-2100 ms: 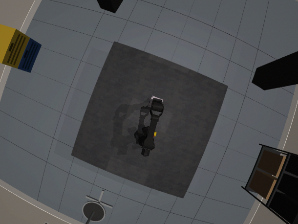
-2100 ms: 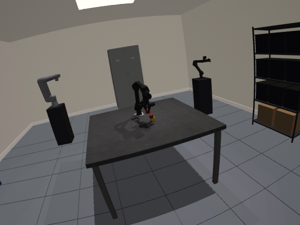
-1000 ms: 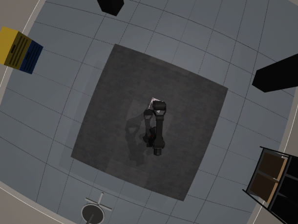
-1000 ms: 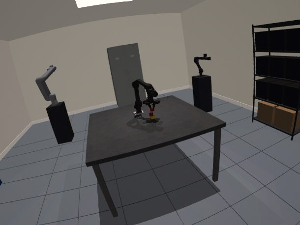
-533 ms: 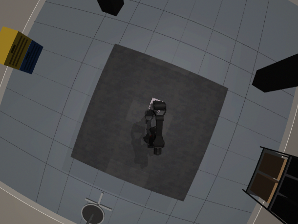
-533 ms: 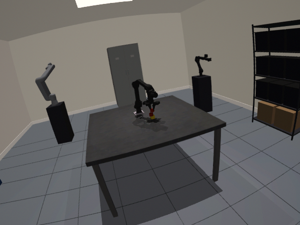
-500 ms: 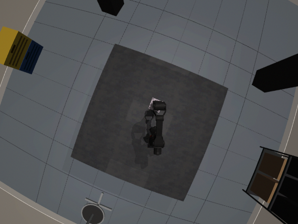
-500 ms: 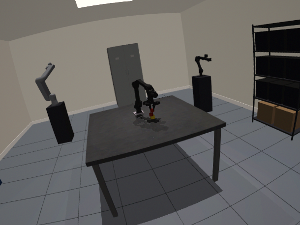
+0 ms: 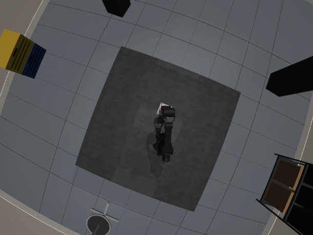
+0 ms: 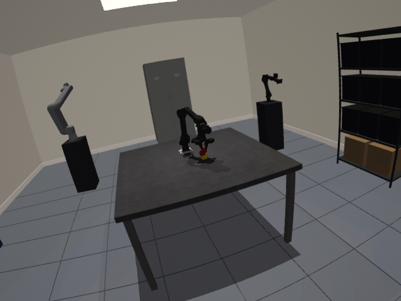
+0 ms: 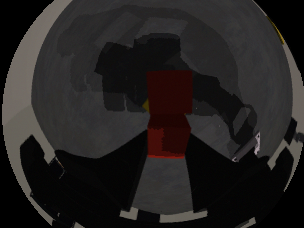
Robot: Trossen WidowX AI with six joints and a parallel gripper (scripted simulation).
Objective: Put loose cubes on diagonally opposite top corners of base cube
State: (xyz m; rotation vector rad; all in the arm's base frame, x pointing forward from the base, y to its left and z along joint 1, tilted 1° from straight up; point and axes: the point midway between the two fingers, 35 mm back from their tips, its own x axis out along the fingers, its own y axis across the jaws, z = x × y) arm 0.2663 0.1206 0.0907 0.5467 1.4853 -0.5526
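The yellow base cube lies 40 mm below my gripper tip, 20 mm ahead of it and 10 mm to the right of it.
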